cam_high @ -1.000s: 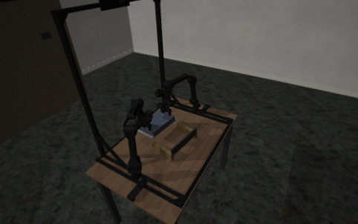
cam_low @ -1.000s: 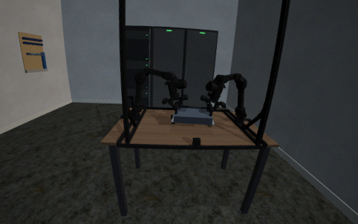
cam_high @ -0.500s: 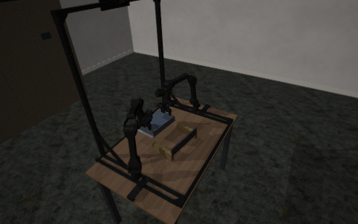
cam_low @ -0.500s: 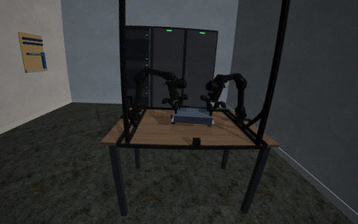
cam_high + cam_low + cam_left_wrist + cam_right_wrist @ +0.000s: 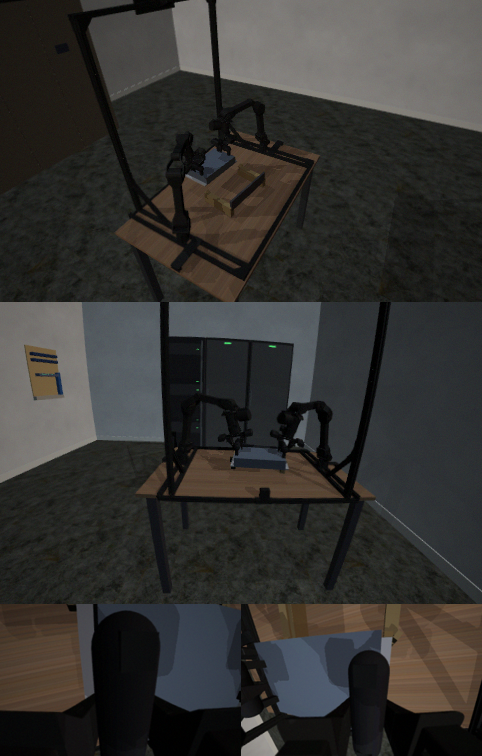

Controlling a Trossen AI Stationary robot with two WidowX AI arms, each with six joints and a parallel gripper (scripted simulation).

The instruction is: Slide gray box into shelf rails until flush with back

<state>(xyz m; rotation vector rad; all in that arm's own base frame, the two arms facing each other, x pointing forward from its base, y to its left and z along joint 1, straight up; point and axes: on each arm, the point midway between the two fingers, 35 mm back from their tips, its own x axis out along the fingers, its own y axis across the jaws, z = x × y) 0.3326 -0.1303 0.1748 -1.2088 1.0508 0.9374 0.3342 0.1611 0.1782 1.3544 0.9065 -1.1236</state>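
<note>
Now: left hand 13 cm to the left of the gray box, 4 cm above it and 1 cm past it. Round my left hand: dark bar 28 cm ahead, 17 cm to the right, 12 cm below.
My right gripper is now 120 mm to the right of the gray box, 50 mm above it and 20 mm short of it. The rest, counted from my right hand: dark bar (310 mm ahead, 120 mm below, 80 mm to the left).
</note>
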